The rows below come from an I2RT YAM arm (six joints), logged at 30 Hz.
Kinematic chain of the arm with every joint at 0, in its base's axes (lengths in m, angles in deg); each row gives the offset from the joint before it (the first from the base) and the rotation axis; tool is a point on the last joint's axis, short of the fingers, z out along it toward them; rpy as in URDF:
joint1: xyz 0 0 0.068 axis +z
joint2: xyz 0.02 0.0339 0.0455 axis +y
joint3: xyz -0.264 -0.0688 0 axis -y
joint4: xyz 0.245 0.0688 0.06 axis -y
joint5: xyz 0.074 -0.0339 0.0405 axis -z
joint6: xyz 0.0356 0 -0.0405 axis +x
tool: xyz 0 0 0 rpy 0 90 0
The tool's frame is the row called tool.
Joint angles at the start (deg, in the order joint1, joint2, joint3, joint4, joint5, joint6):
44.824 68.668 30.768 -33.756 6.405 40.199
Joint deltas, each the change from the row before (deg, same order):
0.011 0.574 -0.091 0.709 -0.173 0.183
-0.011 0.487 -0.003 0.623 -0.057 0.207
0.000 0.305 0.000 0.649 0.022 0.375
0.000 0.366 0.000 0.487 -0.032 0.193
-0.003 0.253 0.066 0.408 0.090 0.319
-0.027 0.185 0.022 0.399 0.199 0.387
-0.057 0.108 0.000 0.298 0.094 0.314
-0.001 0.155 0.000 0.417 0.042 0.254
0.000 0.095 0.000 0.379 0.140 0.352
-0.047 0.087 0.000 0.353 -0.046 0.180
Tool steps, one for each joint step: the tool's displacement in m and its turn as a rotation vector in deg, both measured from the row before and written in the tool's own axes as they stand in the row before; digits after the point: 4 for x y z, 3 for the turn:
-0.0003 0.0008 0.0020 -0.164 0.080 0.177
-0.0007 0.0008 0.0015 -0.126 -0.065 0.232
-0.0008 0.0008 0.0009 -0.207 -0.273 0.412
-0.0005 0.0006 0.0011 -0.103 -0.070 0.206
-0.0008 0.0007 0.0006 -0.077 -0.225 0.346
-0.0007 0.0004 0.0005 0.001 -0.311 0.438
-0.0005 0.0002 0.0004 -0.038 -0.211 0.389
-0.0005 0.0005 0.0005 -0.144 -0.221 0.285
-0.0005 0.0004 0.0003 -0.088 -0.302 0.385
-0.0005 0.0004 0.0003 -0.198 -0.170 0.255

